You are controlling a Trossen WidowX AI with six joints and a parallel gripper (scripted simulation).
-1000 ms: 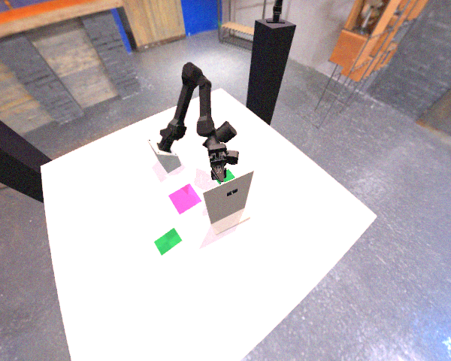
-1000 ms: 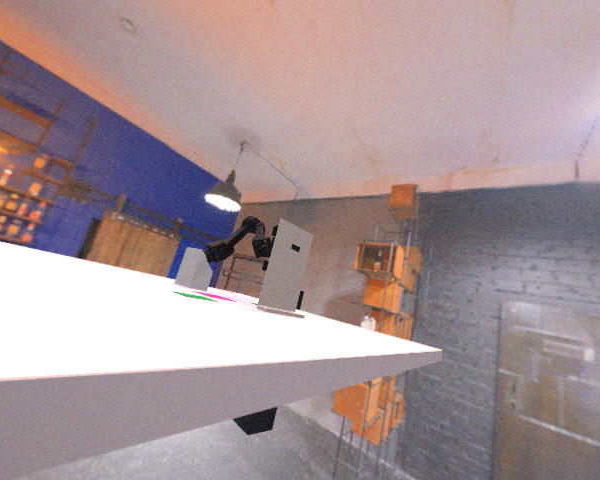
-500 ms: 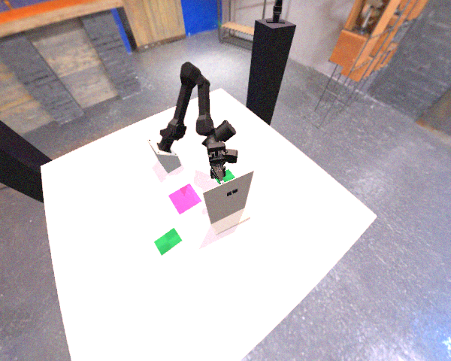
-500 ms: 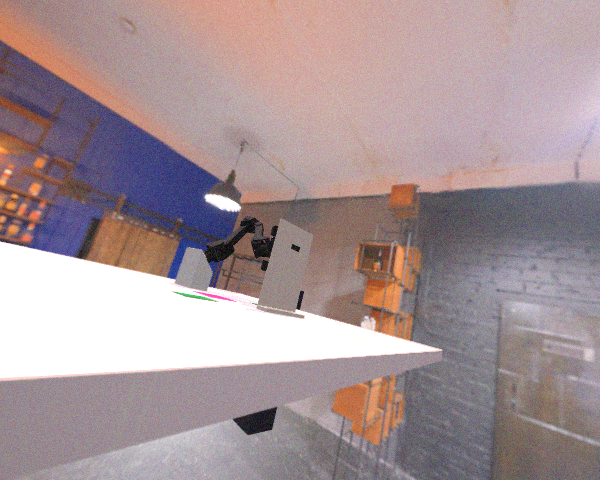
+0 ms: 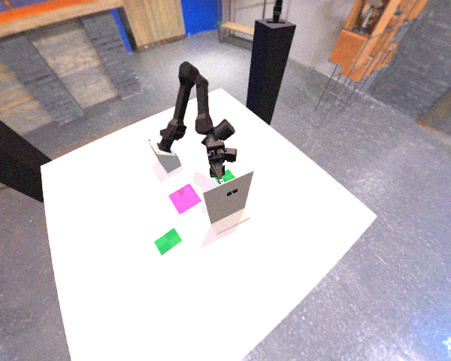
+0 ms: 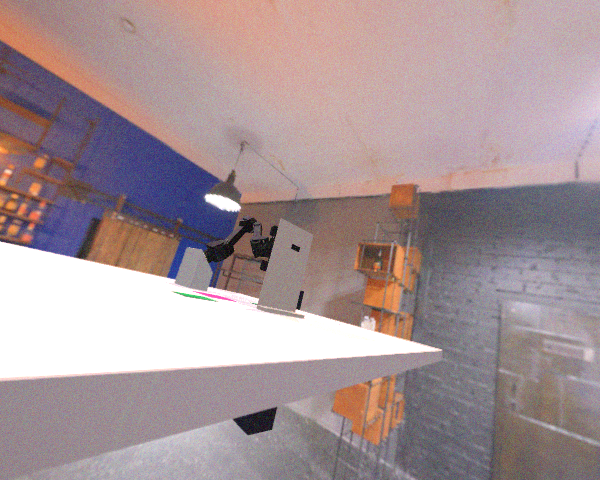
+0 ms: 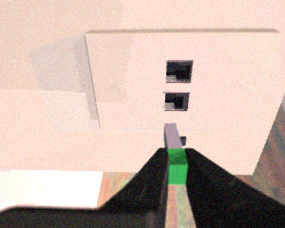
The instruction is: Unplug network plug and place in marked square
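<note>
Now: gripper tip 230 mm above the magenta square, 140 mm to the left of it and 120 mm past it. Also, from my gripper tip: upright panel 90 mm below, 70 mm ahead, 10 mm to the left; green network plug right at my gripper tip.
</note>
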